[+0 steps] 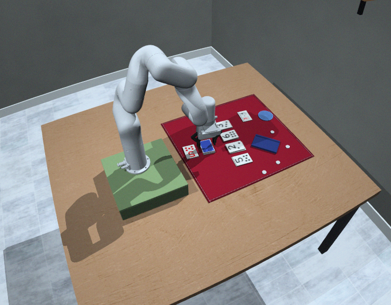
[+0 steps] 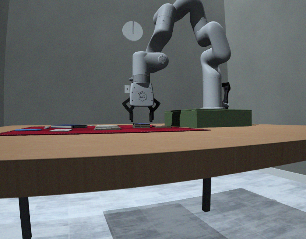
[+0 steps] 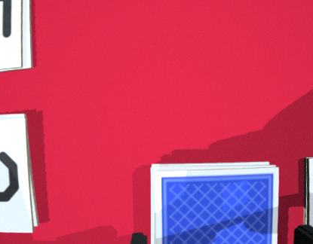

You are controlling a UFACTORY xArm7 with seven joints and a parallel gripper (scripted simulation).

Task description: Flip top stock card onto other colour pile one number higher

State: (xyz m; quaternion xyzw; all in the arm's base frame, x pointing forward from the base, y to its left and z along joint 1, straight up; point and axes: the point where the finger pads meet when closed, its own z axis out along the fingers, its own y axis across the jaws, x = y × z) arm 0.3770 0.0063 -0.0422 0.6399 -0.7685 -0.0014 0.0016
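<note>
Now: hand 20 mm above the card. Round my hand: red mat (170 mm ahead, 50 mm below, 10 mm to the right).
</note>
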